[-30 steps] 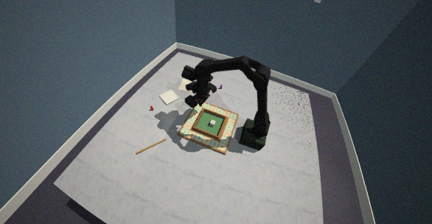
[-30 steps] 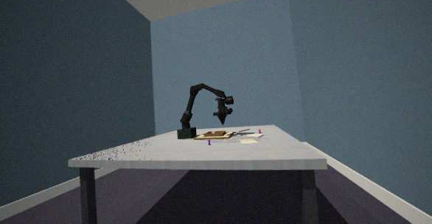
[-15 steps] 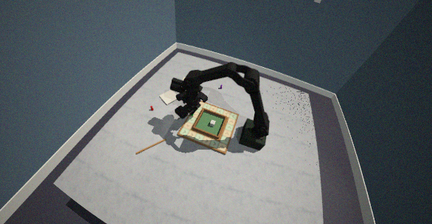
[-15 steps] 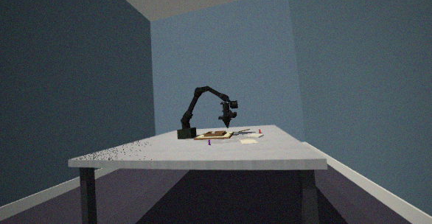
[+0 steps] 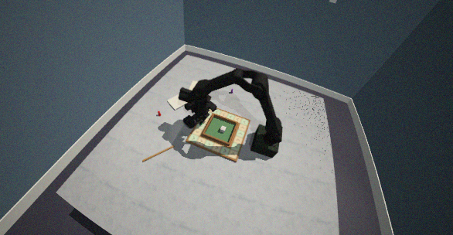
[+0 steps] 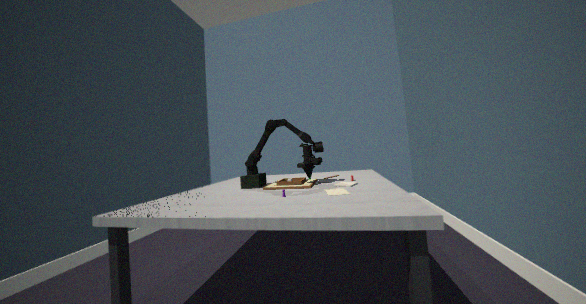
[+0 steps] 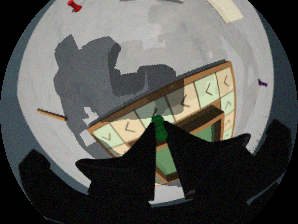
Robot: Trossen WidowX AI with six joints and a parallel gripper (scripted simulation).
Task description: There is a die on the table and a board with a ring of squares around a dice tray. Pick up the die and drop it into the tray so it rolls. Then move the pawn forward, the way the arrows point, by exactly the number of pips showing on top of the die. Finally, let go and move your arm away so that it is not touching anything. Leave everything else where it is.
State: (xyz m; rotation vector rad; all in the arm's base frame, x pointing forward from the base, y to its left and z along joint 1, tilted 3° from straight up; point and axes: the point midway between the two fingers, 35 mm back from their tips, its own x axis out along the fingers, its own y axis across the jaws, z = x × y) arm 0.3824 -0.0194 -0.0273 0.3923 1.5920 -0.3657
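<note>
The green pawn lies 10 mm above my gripper tip. From my gripper tip the other things lie so: green dice tray (110 mm behind, 30 mm below, 10 mm to the right); then pale die (130 mm behind, 10 mm to the right, 10 mm below); then red pawn (270 mm ahead, 20 mm below).
</note>
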